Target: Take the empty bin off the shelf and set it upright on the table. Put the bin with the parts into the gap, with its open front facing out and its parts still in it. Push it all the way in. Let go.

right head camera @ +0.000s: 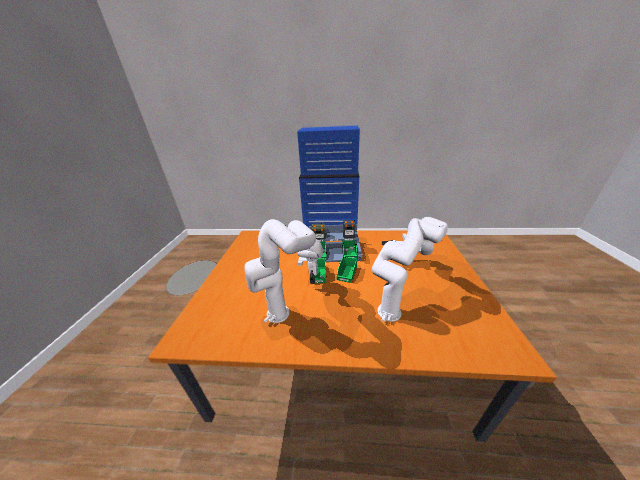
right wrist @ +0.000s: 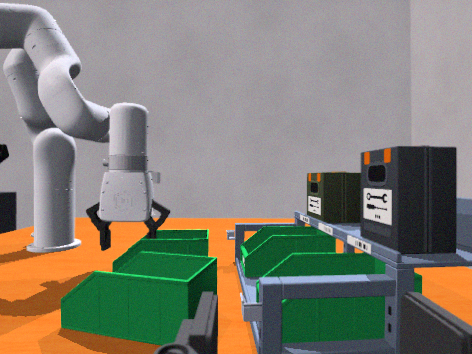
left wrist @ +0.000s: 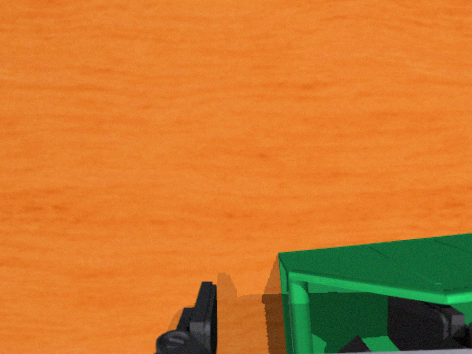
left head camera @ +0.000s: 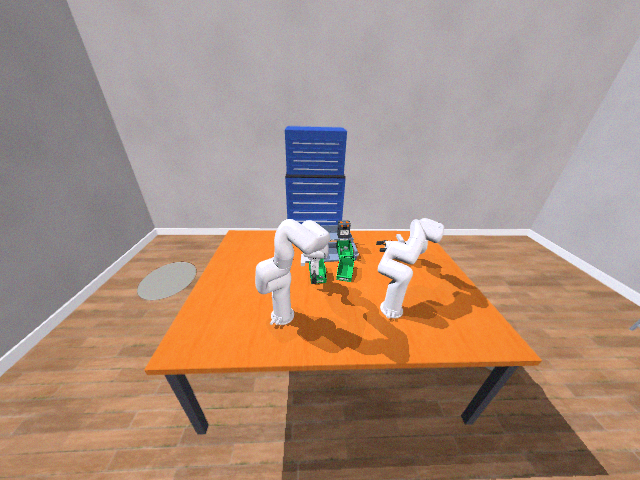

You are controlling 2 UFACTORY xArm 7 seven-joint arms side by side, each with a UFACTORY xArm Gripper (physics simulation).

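Frame: origin at the left arm's base, x left, y ahead, z down, level; metres.
Seen in the pictures: left gripper, fingertip midpoint: (right head camera: 313, 278) (left wrist: 302, 309) (left head camera: 313, 278); right gripper, fingertip midpoint: (right head camera: 382, 246) (right wrist: 308, 323) (left head camera: 377, 246); left arm's base at its link origin: (right head camera: 278, 313) (right wrist: 55, 246) (left head camera: 282, 315); right arm's base at its link origin: (right head camera: 389, 312) (left head camera: 391, 309).
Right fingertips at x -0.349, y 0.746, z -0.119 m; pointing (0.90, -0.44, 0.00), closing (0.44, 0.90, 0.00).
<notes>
Pixels of each thing's top centre, then the offset from my right fingertips to it. "spot": a spot on its surface instead.
- bin with the parts, top centre: (right wrist: 165, 234) (left head camera: 317, 266) (right head camera: 318, 266) dx +0.321, dy -0.350, dz +0.044 m
- empty bin at its top centre: (right wrist: 143, 262) (right head camera: 347, 264) (left head camera: 346, 264) dx +0.156, dy -0.248, dz +0.044 m
- shelf at a spot on its surface: (right wrist: 335, 287) spot: dx +0.162, dy -0.009, dz +0.039 m
The bin with the parts (left head camera: 322, 273) (right head camera: 321, 273) (left wrist: 390, 272) (right wrist: 185, 246) stands upright on the table; its parts do not show clearly. My left gripper (left head camera: 314, 277) (left wrist: 302, 309) (right wrist: 128, 250) is open, pointing down at this bin's front end, one finger beyond the front lip and the other over or inside the bin. The empty bin (left head camera: 345, 270) (right head camera: 346, 269) (right wrist: 125, 305) stands upright on the table beside it. The shelf (right wrist: 335, 287) has a gap (right head camera: 336, 251) between its green bins. My right gripper (left head camera: 382, 246) (right wrist: 308, 323) is open, away to the right of the shelf.
Green bins (right wrist: 292, 250) (right wrist: 335, 317) stand on the shelf's lower level. Two dark tool cases (right wrist: 335, 197) (right wrist: 410, 200) stand on its upper board. A tall blue cabinet (left head camera: 315, 155) (right head camera: 328, 155) stands behind. Shelf posts and rails lie close to the right gripper's view.
</notes>
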